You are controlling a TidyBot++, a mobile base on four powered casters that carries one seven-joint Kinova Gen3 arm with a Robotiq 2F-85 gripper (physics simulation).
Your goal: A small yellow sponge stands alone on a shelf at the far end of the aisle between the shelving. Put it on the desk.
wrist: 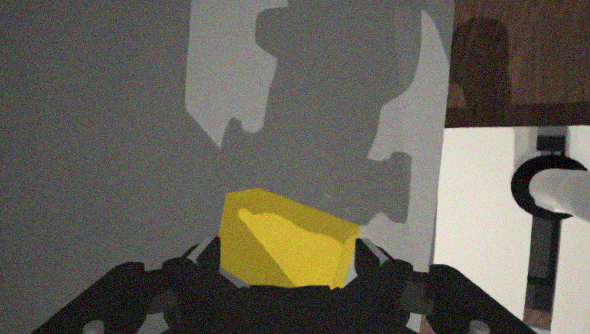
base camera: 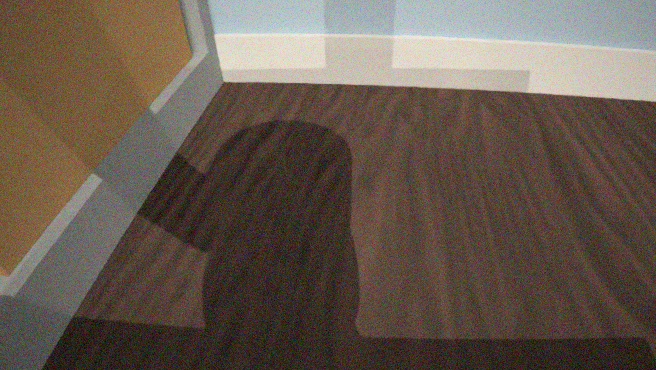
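In the wrist view a small yellow sponge lies on the grey shelf board, close in front of the camera. My gripper is open, and the sponge sits between its two black fingers, one on each side. The fingertips stand apart from the sponge's sides by a narrow gap. The gripper's shadow falls on the shelf behind the sponge. The gripper does not show in the base camera view.
The base camera shows dark wood floor, a grey shelving unit with an orange box at the left, and a white skirting board under a blue wall. In the wrist view a white surface lies right of the shelf.
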